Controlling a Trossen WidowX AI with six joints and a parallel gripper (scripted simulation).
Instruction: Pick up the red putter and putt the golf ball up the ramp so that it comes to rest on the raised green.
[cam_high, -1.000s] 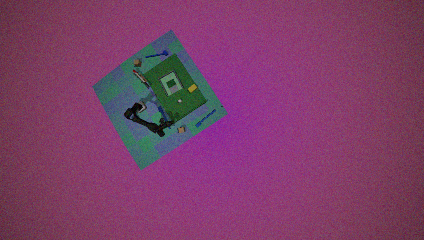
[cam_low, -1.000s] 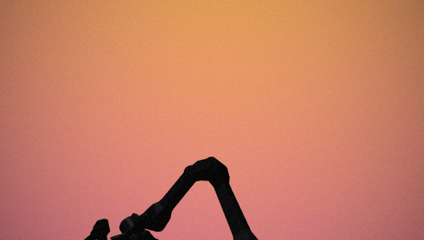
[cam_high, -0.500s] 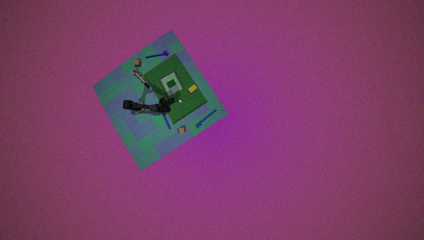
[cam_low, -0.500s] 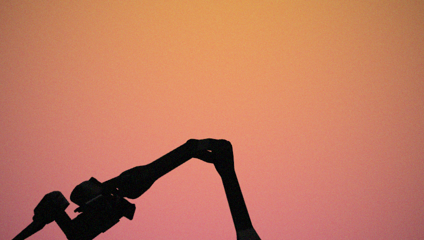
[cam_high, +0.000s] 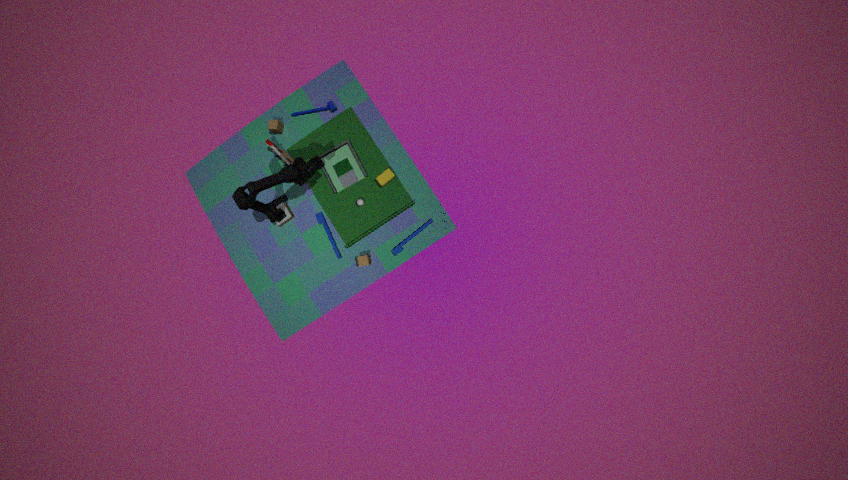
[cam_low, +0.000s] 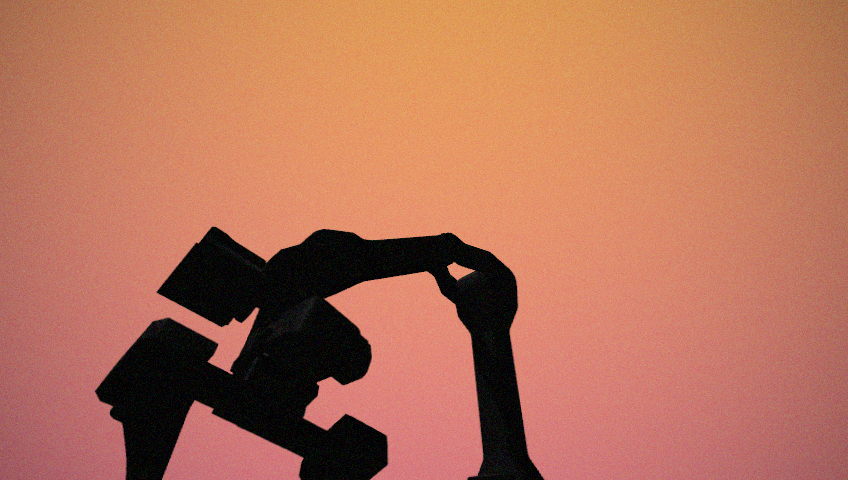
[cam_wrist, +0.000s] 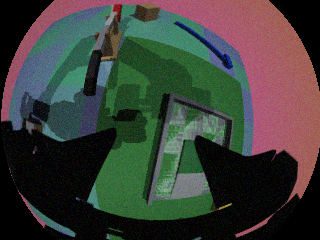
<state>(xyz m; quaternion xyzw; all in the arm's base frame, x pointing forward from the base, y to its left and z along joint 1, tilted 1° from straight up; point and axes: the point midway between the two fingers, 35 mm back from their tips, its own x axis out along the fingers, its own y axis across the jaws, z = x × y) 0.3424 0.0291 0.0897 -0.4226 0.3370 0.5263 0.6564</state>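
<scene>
Now: the red putter 210 mm to the left of my gripper tip, 110 mm behind it and 30 mm below it. From my gripper tip the other things lie so: yellow block (290 mm to the right, 280 mm ahead, 70 mm below); then white golf ball (310 mm to the right, 70 mm below, 70 mm ahead).
</scene>
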